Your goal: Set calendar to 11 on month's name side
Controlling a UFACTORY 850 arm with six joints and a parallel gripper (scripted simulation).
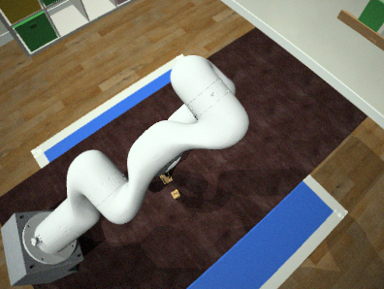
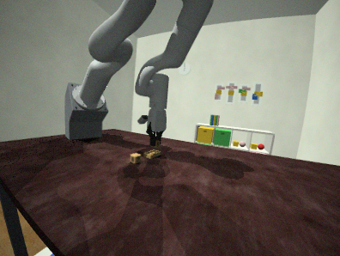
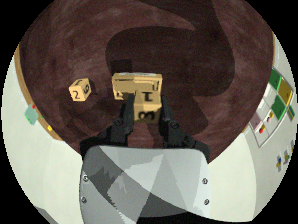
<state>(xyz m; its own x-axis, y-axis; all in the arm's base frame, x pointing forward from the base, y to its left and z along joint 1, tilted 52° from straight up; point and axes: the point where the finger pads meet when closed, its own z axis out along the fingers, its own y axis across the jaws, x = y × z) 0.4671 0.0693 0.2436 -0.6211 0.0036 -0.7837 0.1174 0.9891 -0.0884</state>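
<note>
Right now my hand is 60 mm above the wooden tray and 20 mm to the left of it. Also, from my hand: cube (10 mm below).
</note>
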